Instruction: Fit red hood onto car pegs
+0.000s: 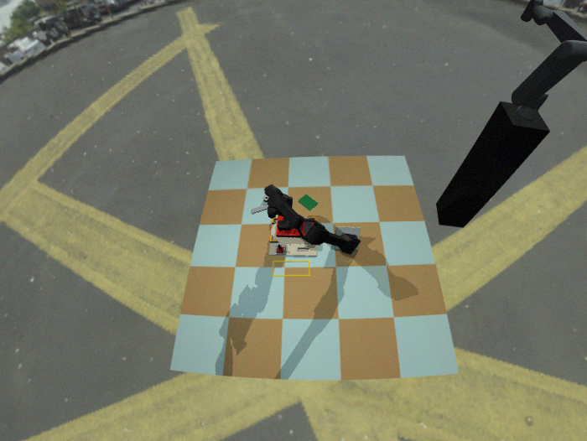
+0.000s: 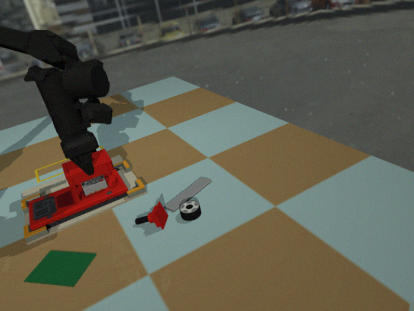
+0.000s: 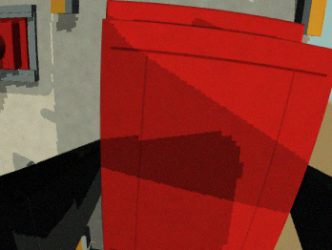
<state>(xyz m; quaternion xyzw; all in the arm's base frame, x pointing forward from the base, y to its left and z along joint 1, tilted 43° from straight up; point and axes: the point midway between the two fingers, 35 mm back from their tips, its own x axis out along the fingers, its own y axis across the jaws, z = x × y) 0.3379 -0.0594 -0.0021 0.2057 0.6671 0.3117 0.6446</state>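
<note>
The grey engine block is 5 cm below my gripper tip. The rest, counted from my gripper tip: black stem: 17 cm to the right, 10 cm ahead, 6 cm below; red hood: 1 cm above; green square: 19 cm to the right, 8 cm below, 8 cm behind.
</note>
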